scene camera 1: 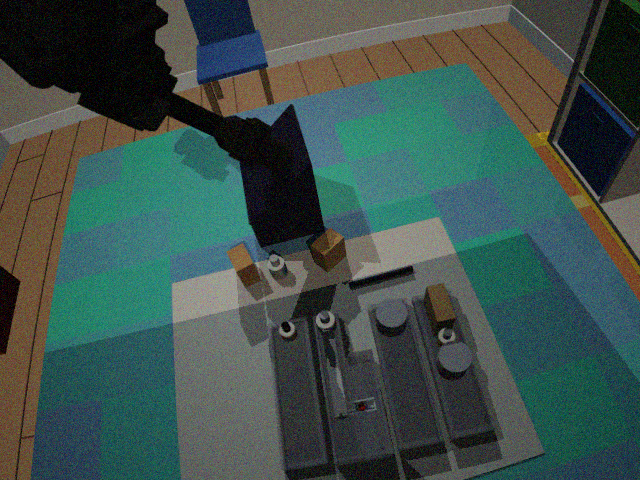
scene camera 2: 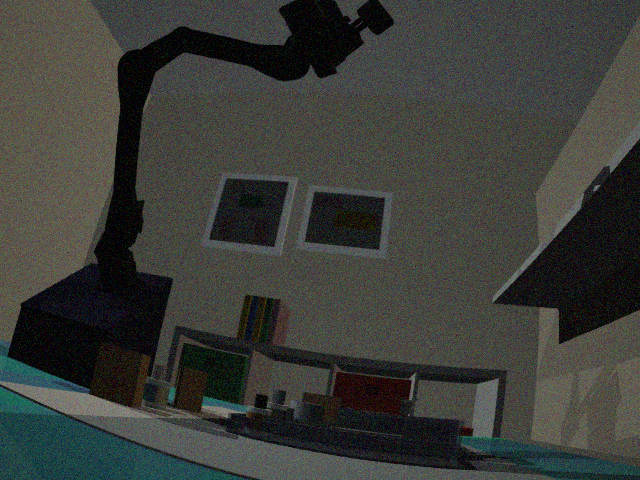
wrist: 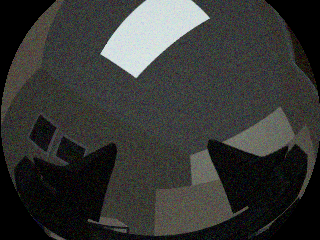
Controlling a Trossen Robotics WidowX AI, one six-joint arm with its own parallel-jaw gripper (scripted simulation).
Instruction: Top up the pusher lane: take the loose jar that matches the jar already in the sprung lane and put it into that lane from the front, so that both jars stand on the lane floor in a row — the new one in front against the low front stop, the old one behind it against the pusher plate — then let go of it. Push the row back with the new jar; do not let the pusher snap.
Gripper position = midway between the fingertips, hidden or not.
Note:
My gripper [scene camera 2: 366, 29] is open and holds nothing. I also see a sprung lane [scene camera 2: 347, 418].
My gripper shows as well in the wrist view [wrist: 162, 147].

